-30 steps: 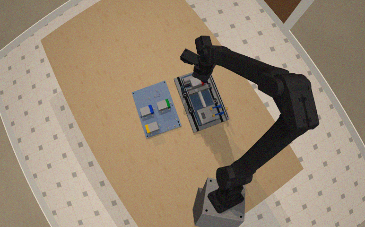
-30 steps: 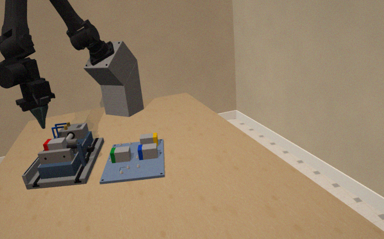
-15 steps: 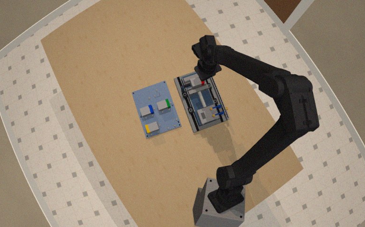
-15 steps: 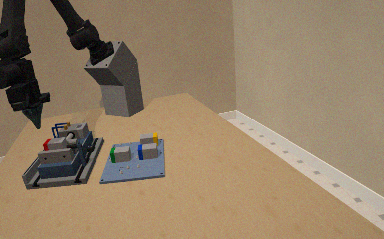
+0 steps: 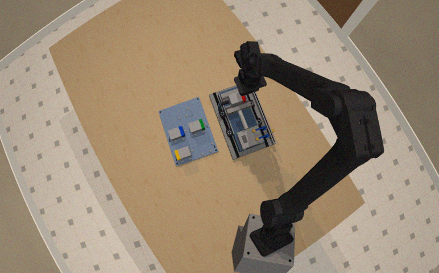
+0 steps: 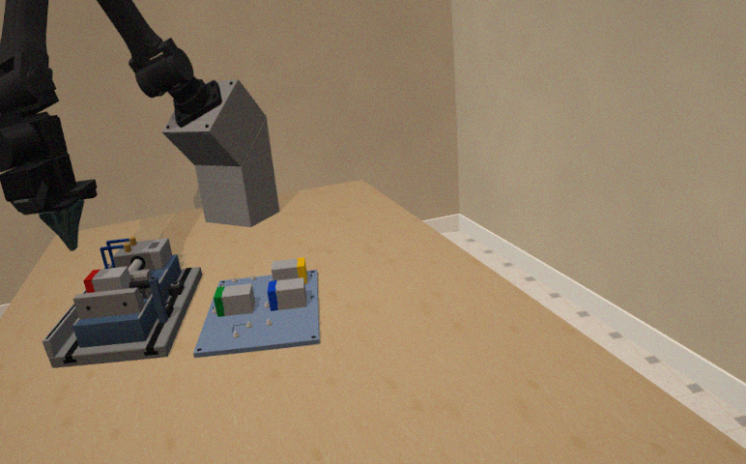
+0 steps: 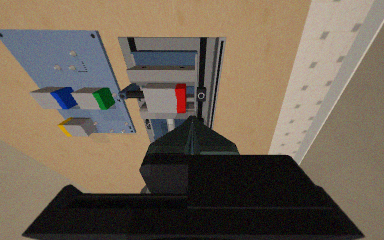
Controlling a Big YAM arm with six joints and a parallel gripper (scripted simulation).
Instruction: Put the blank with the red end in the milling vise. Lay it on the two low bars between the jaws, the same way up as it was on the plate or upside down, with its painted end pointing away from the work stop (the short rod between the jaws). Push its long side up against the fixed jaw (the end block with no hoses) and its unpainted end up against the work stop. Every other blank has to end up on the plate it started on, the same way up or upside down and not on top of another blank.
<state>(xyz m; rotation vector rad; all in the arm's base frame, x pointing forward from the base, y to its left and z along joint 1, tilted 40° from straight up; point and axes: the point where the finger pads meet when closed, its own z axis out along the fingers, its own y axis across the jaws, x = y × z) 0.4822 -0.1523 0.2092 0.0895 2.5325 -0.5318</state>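
My gripper is now 1 cm short of the red-ended blank, 4 cm to the right of it and 7 cm above it. From my hand the other things lie so: green-ended blank 1 cm ahead, 23 cm to the left, 14 cm below; then fixed jaw 4 cm ahead, 4 cm to the left, 9 cm below; then work stop 2 cm ahead, 9 cm to the left, 8 cm below.
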